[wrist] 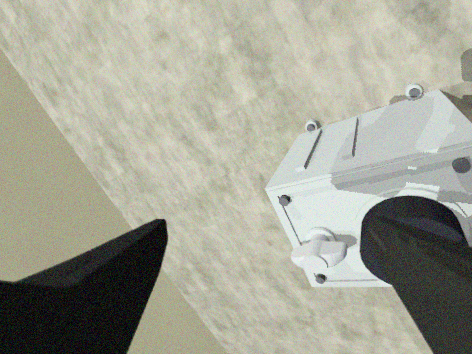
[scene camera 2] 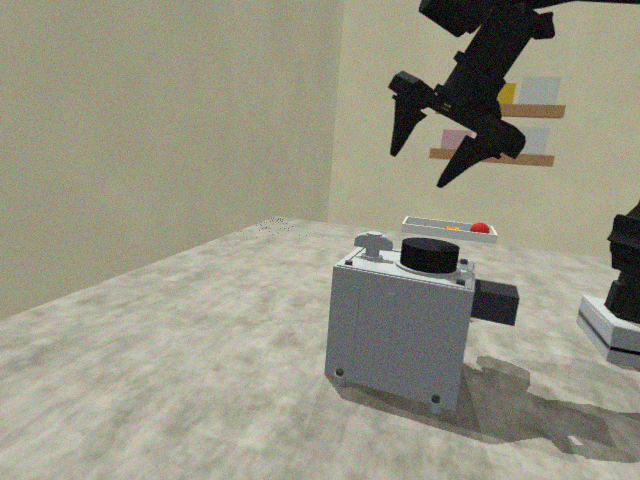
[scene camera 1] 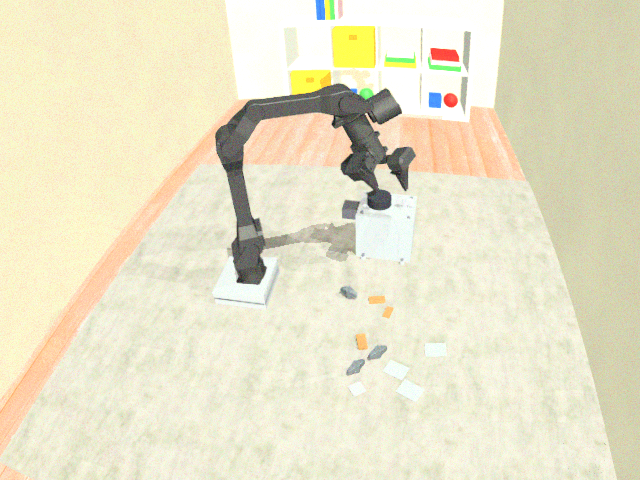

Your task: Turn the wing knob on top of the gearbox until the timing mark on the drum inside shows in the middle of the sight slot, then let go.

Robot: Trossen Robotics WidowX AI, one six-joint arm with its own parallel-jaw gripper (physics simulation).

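Frame: origin at the arm's base, x ahead, y left, z up, level; metres.
Seen in the pictures: gripper, fingertip midpoint: (wrist: 267,228) (scene camera 2: 414,170) (scene camera 1: 392,190); arm's base, link origin: (scene camera 2: 636,317) (scene camera 1: 252,275).
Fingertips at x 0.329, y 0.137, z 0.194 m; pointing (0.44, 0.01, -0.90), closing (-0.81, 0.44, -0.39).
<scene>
Pixels of each thing's top centre, then the offset from my fingertips to it. "*": a spot on its surface instead.
- pale grey gearbox, top centre: (wrist: 413,263) (scene camera 2: 431,238) (scene camera 1: 379,193) dx -0.040, dy +0.092, dz -0.070 m
- round black cap, surface spot: (wrist: 430,206) (scene camera 1: 371,205) * dx -0.057, dy +0.066, dz -0.092 m
- dark block, surface spot: (scene camera 2: 495,302) * dx -0.115, dy +0.116, dz -0.126 m
The pale grey gearbox (scene camera 1: 385,235) (scene camera 2: 398,335) (wrist: 395,137) stands upright on the mat. Its grey wing knob (scene camera 2: 373,243) (wrist: 320,250) sits at one end of the top, beside a round black cap (scene camera 1: 379,200) (scene camera 2: 429,256) (wrist: 430,206). The knob's wing shows nearly broadside in scene camera 2. My gripper (scene camera 1: 391,189) (scene camera 2: 417,170) (wrist: 267,228) is open and empty above the gearbox, tilted, with its fingertips clear of the knob. In the wrist view, one finger overlaps the cap and the knob appears between the fingers, closer to that finger. The sight slot and timing mark cannot be made out.
A dark block (scene camera 1: 350,209) (scene camera 2: 495,302) juts from the gearbox's side. Orange pieces (scene camera 1: 376,299), grey stones (scene camera 1: 348,292) and pale cards (scene camera 1: 435,349) lie on the mat. A white tray (scene camera 2: 449,235) holding a red ball (scene camera 2: 479,227) stands behind the gearbox in scene camera 2.
</scene>
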